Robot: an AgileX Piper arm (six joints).
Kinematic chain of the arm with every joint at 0, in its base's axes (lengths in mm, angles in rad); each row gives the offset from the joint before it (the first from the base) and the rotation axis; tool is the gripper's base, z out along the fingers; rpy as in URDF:
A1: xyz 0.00 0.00 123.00 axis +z
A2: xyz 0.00 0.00 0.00 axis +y
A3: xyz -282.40 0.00 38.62 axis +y
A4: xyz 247.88 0.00 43.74 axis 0.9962 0 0.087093
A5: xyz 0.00 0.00 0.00 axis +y
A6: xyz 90.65 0.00 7.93 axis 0.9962 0 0.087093
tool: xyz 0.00 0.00 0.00 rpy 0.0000 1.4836 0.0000
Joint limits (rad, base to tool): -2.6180..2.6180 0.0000..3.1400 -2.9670..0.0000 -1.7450..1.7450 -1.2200..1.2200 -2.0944..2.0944
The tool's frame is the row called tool.
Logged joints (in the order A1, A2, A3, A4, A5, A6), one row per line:
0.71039, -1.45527, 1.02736, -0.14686, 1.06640, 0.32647
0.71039, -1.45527, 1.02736, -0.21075, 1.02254, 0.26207
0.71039, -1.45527, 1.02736, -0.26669, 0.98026, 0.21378
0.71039, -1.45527, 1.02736, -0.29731, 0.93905, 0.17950
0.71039, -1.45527, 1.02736, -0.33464, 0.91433, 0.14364
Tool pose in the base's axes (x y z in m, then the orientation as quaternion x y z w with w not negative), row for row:
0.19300, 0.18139, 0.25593, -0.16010, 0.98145, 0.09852, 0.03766
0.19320, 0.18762, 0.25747, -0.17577, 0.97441, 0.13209, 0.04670
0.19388, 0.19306, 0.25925, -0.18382, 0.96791, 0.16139, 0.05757
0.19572, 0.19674, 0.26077, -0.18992, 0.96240, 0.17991, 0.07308
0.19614, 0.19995, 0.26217, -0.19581, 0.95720, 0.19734, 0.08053
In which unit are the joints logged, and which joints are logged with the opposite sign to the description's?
The joints are logged in radians. Opposite sign: A2, A3, A4.
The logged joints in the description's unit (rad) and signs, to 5 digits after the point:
0.71039, 1.45527, -1.02736, 0.14686, 1.06640, 0.32647
0.71039, 1.45527, -1.02736, 0.21075, 1.02254, 0.26207
0.71039, 1.45527, -1.02736, 0.26669, 0.98026, 0.21378
0.71039, 1.45527, -1.02736, 0.29731, 0.93905, 0.17950
0.71039, 1.45527, -1.02736, 0.33464, 0.91433, 0.14364

